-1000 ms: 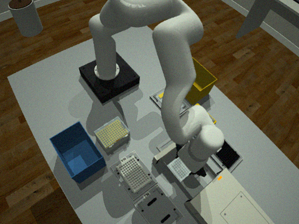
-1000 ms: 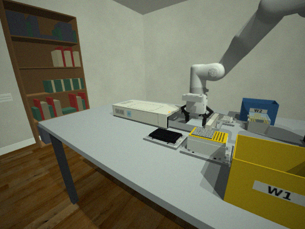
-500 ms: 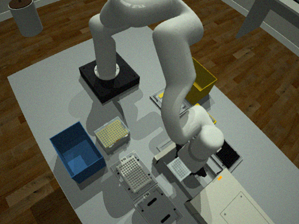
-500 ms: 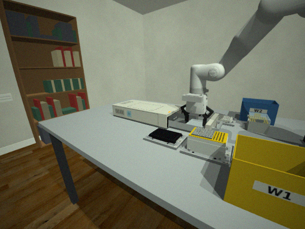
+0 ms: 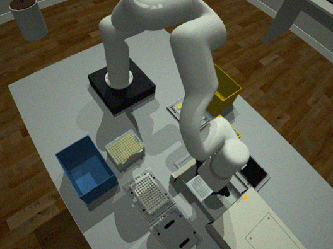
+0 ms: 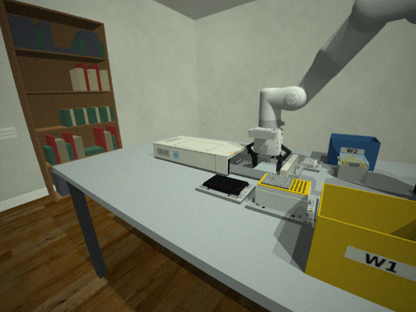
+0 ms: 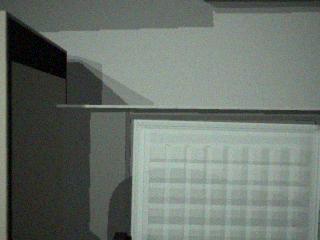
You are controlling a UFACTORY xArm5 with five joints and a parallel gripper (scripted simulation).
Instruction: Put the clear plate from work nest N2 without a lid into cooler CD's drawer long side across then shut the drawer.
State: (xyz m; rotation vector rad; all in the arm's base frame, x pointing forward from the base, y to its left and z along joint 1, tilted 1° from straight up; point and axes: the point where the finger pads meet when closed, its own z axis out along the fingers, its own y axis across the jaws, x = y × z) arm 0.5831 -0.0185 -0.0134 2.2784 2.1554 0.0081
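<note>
My gripper is now 1 cm above the clear plate. From my hand the other things lie so: black plate: 8 cm ahead, 18 cm to the left, 1 cm below; then cooler CD: 19 cm ahead, 1 cm to the right, 1 cm above; then drawer: 4 cm ahead.
</note>
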